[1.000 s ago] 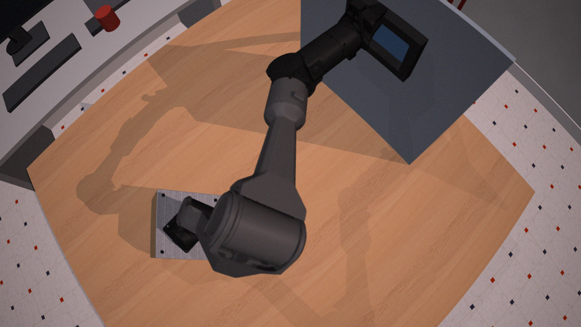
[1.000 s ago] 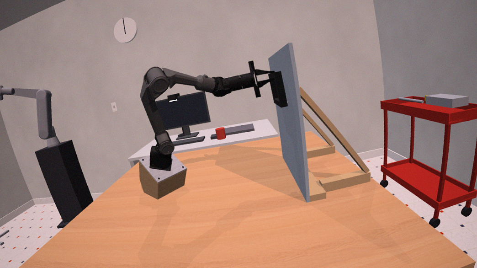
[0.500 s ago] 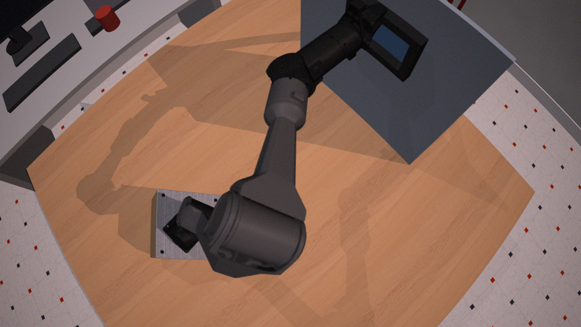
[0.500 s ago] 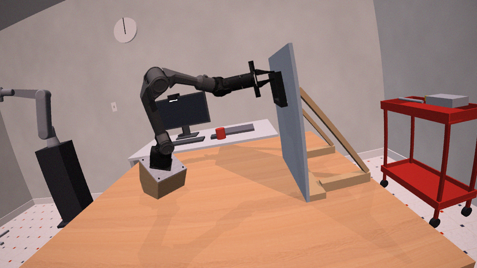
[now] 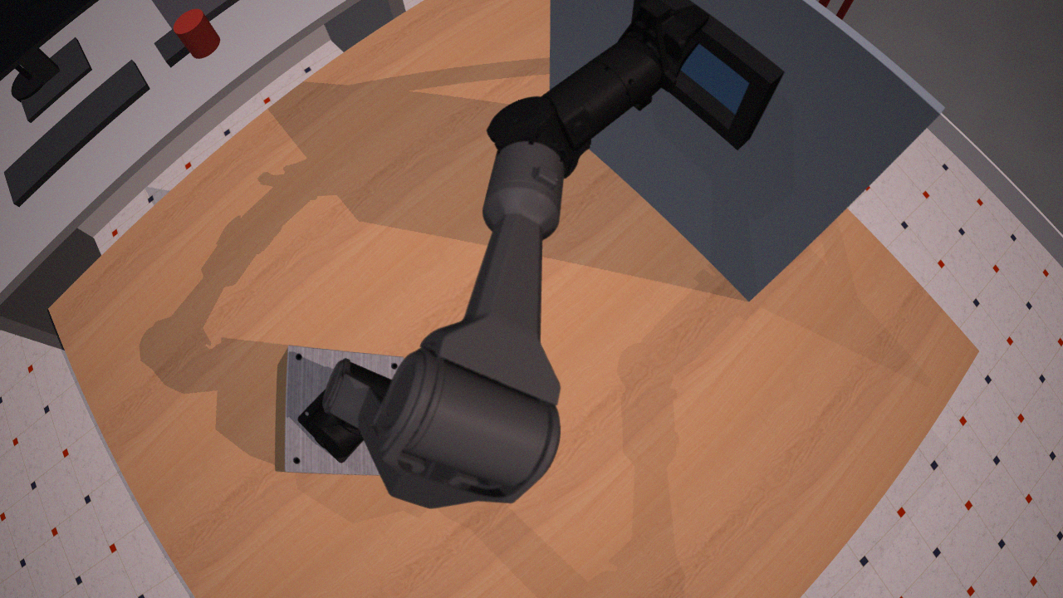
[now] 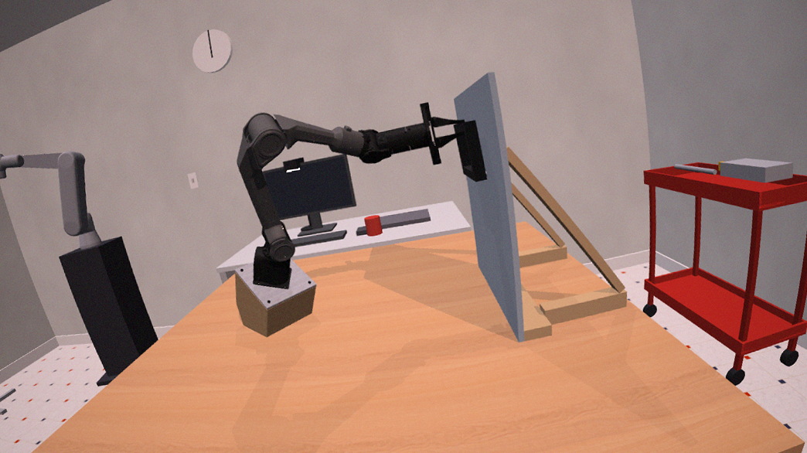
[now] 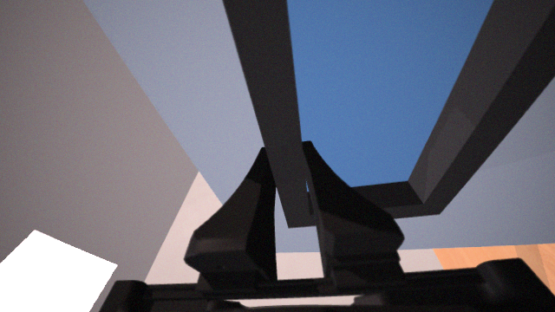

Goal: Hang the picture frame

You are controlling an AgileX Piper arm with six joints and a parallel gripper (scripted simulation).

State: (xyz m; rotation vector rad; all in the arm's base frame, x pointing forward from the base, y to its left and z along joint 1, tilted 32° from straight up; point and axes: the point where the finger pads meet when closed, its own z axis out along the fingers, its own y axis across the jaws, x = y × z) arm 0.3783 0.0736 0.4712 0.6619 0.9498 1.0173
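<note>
Now: hand 50 mm above the picture frame, 20 mm to the left of it and 10 mm short of it. Also, from my hand: wall panel 170 mm below, 30 mm ahead, 10 mm to the right.
</note>
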